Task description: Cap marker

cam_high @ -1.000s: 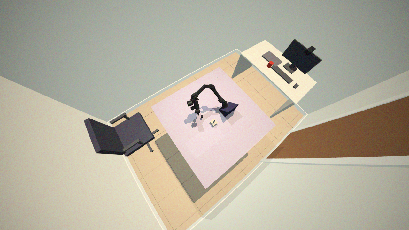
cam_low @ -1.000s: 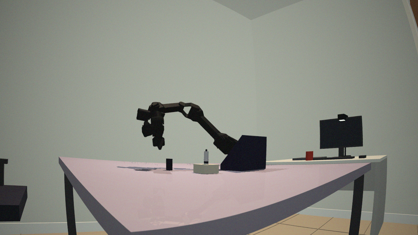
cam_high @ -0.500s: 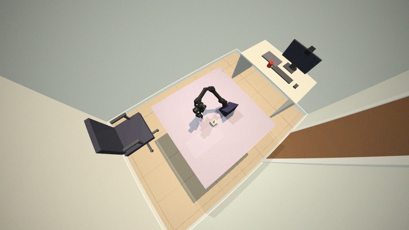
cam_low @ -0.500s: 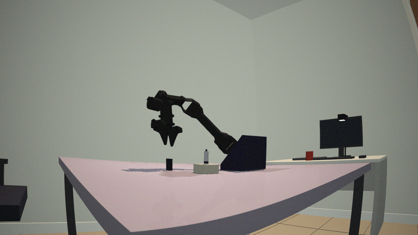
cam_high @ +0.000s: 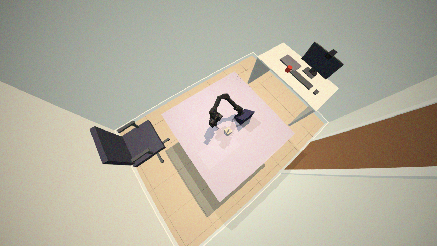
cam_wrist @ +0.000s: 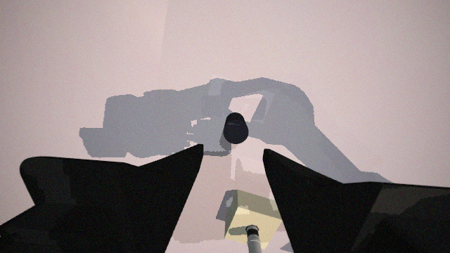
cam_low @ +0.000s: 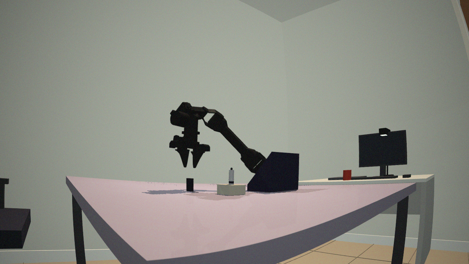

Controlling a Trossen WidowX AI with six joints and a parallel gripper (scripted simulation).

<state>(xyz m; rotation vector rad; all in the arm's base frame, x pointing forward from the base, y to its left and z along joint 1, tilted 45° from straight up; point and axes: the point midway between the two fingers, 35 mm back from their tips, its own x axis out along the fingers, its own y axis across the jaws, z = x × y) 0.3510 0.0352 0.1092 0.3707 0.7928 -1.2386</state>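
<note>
Right now my gripper tip is 70 mm above the dark marker cap. The rest, counted from my gripper tip: marker (100 mm behind, 150 mm to the left, 20 mm below); cream holder block (100 mm behind, 150 mm to the left, 80 mm below).
</note>
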